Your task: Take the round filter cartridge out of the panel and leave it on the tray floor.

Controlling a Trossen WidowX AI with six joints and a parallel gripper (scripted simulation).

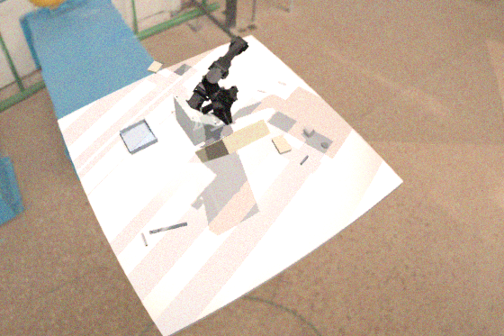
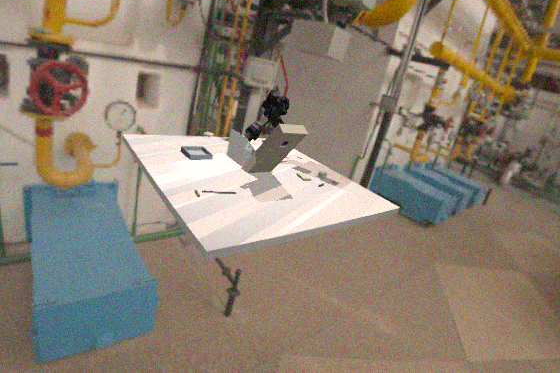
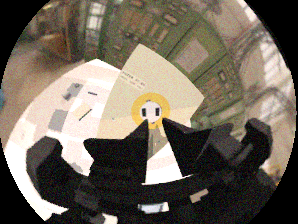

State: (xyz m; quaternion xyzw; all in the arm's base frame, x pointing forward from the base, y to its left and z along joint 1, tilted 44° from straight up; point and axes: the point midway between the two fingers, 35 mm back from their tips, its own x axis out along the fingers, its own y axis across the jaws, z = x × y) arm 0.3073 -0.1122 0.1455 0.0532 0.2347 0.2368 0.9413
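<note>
The round filter cartridge is 4 cm ahead of my gripper tip and 3 cm below it. Also, from my gripper tip: dark-framed tray (37 cm behind, 31 cm to the right, 29 cm below).
</note>
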